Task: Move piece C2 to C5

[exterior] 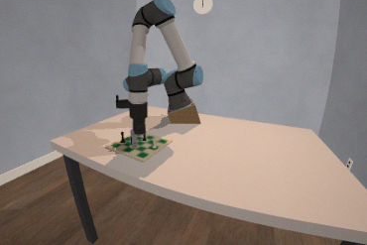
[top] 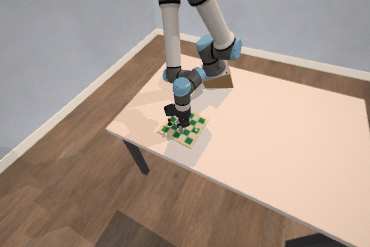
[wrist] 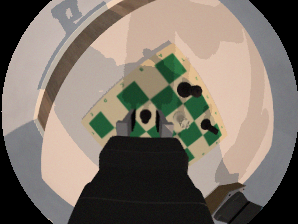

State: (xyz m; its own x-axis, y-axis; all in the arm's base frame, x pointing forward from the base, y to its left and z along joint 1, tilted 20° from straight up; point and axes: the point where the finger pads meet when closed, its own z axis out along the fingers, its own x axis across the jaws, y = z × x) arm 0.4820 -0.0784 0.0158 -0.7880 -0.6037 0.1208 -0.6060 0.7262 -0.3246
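Now: the chessboard 4 cm behind my hand, 1 cm to the left of it and 3 cm below it. The rest, counted from my hand: white piece 3 cm behind, 8 cm to the left, 1 cm below.
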